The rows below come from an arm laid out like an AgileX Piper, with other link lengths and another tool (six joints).
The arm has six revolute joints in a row. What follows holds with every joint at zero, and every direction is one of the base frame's.
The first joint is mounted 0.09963 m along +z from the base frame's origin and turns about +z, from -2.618 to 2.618 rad.
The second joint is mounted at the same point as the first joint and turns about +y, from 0 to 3.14 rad.
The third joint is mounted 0.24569 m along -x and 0.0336 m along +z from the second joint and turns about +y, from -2.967 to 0 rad.
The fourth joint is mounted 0.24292 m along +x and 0.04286 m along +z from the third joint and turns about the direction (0.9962, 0, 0.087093), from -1.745 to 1.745 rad.
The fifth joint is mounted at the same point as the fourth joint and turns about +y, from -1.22 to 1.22 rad.
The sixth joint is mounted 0.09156 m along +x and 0.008 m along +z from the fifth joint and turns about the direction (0.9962, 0, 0.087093), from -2.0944 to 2.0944 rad.
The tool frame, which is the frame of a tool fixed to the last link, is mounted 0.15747 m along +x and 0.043 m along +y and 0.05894 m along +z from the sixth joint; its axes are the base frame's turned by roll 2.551, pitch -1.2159 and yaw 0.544 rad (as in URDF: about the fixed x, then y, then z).
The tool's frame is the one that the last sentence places.
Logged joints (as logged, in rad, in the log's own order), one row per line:
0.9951 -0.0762 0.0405 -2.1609 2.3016 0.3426
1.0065 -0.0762 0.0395 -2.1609 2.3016 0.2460
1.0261 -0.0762 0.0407 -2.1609 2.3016 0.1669
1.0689 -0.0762 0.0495 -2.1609 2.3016 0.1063
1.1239 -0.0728 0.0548 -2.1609 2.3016 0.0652
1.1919 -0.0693 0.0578 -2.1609 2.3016 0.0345
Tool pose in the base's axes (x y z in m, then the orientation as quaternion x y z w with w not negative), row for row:
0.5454 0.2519 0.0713 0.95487 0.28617 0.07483 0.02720
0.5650 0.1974 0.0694 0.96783 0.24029 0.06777 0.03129
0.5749 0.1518 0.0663 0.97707 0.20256 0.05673 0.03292
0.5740 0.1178 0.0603 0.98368 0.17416 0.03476 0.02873
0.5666 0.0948 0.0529 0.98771 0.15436 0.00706 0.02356
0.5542 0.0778 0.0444 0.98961 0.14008 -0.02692 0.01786
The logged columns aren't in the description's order. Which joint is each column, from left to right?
Columns, left to right: joint 5, joint 6, joint 4, joint 3, joint 2, joint 1.
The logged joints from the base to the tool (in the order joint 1, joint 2, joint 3, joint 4, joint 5, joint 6), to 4 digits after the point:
0.3426 2.3016 -2.1609 0.0405 0.9951 -0.0762
0.2460 2.3016 -2.1609 0.0395 1.0065 -0.0762
0.1669 2.3016 -2.1609 0.0407 1.0261 -0.0762
0.1063 2.3016 -2.1609 0.0495 1.0689 -0.0762
0.0652 2.3016 -2.1609 0.0548 1.1239 -0.0728
0.0345 2.3016 -2.1609 0.0578 1.1919 -0.0693

